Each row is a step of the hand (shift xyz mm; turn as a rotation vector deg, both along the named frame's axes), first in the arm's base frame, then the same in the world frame.
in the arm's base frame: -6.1 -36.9 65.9 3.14 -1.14 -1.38
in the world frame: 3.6 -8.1 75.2 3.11 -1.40 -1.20
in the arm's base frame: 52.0 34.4 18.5 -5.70 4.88 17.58
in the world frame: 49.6 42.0 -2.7 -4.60 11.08 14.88
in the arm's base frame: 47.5 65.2 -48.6 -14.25 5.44 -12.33
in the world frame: 36.0 43.4 -75.4 -15.77 -0.74 -11.64
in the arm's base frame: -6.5 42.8 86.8 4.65 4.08 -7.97
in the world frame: -3.2 73.1 63.6 3.48 0.87 -9.43
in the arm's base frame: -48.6 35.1 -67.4 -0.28 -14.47 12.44
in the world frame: -57.7 2.6 -69.3 2.31 -8.36 17.00
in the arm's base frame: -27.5 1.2 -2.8 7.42 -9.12 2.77
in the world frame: -27.6 -1.7 0.3 8.54 -6.82 5.15
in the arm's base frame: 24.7 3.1 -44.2 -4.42 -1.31 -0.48
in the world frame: 20.2 -13.1 -44.6 -4.29 -1.66 0.60
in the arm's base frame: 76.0 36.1 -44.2 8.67 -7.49 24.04
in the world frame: 67.7 20.2 -63.6 11.48 3.16 23.82
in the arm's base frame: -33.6 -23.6 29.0 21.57 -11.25 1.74
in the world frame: -28.3 -12.2 39.7 22.68 -8.33 3.31
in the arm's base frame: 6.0 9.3 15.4 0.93 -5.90 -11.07
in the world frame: 6.3 15.0 9.8 0.55 -9.73 -7.96
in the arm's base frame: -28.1 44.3 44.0 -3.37 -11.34 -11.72
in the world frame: -28.5 56.3 26.5 -3.20 -15.23 -5.93
